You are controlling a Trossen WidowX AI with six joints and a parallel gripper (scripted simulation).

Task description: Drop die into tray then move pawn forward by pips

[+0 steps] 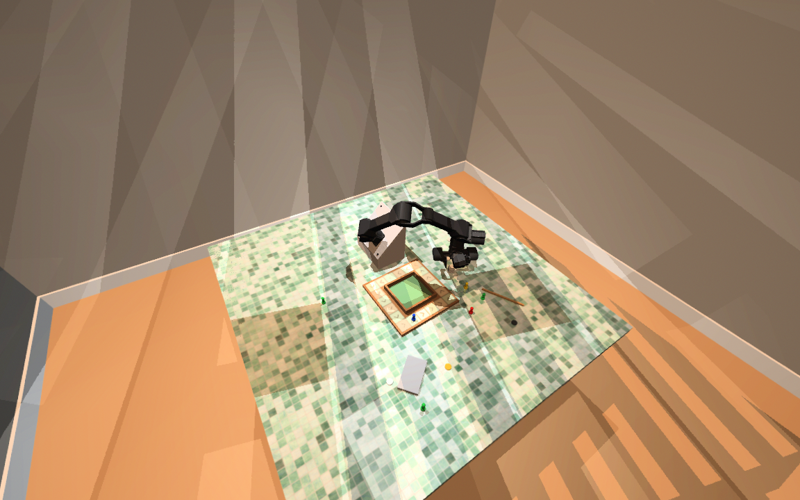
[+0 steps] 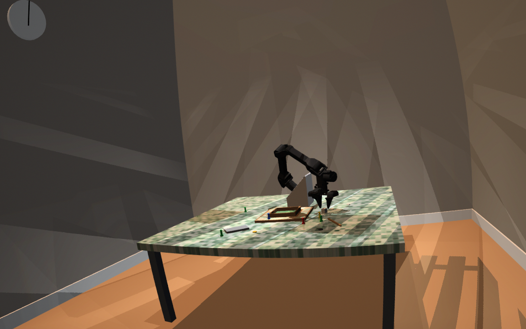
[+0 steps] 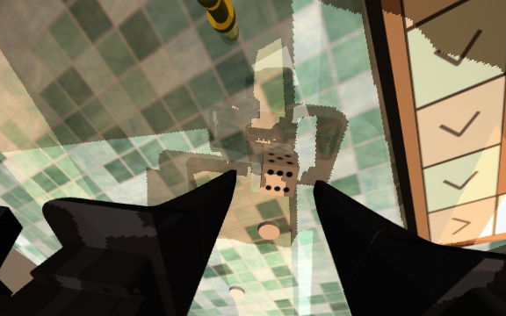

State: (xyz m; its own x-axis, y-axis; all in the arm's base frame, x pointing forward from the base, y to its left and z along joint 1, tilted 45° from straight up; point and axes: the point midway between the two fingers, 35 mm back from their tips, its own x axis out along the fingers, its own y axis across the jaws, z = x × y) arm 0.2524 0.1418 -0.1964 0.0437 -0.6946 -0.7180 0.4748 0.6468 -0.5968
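Right now my gripper tip is 1 cm above the white die. From my gripper tip the other things lie so: green dice tray: 23 cm to the right, 2 cm below, 2 cm ahead; then yellow pawn: 11 cm ahead, 1 cm to the right, 1 cm below; then red pawn: 22 cm ahead, 7 cm to the right, 1 cm below.
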